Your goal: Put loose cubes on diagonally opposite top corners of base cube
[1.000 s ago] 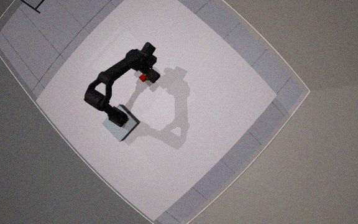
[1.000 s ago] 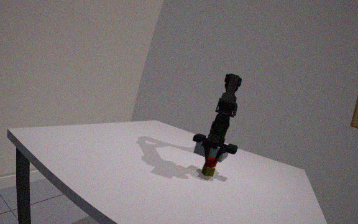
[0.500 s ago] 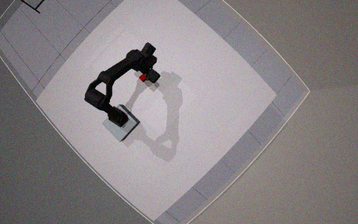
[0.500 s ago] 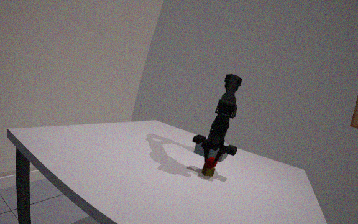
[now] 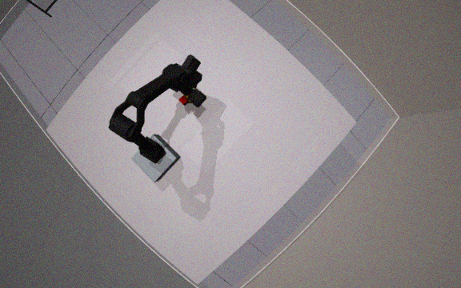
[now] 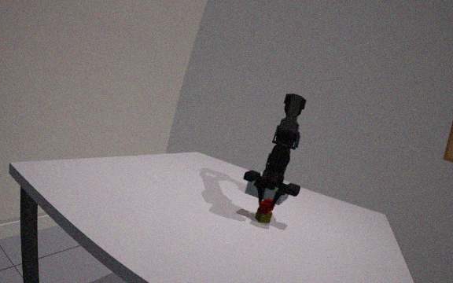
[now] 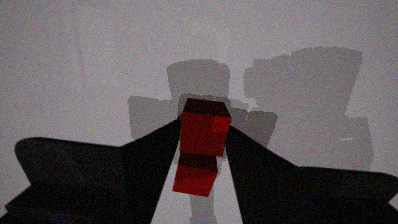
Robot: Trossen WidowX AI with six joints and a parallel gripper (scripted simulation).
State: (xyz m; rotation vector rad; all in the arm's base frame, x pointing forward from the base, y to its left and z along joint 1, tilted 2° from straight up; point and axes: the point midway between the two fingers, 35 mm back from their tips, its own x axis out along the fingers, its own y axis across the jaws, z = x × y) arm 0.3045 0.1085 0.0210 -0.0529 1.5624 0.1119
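My gripper tip is 2 cm past the yellow cube and 4 cm above it.
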